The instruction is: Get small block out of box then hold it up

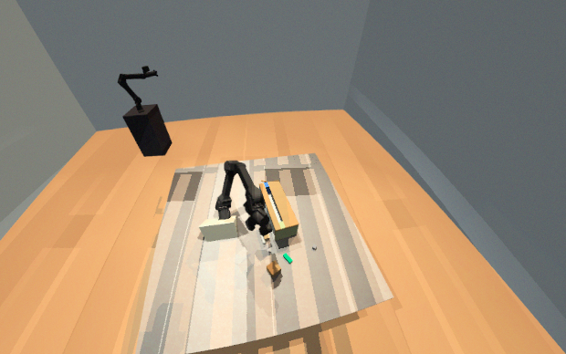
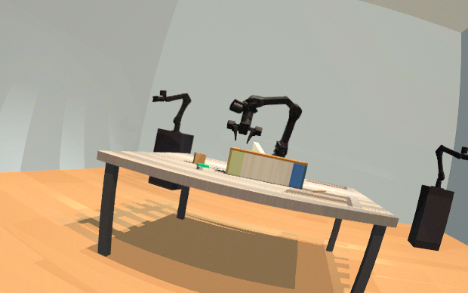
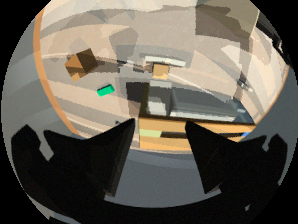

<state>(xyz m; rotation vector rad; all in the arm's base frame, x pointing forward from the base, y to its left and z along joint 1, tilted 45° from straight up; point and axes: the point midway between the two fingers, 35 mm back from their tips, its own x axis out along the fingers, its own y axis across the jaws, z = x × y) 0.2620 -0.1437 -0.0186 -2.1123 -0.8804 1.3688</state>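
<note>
Now: the tan block 1 cm behind my gripper tip and 15 cm below it. Also, from my gripper tip: green piece (10 cm ahead, 14 cm to the right, 16 cm below); grey item (28 cm ahead, 9 cm to the right, 16 cm below).
</note>
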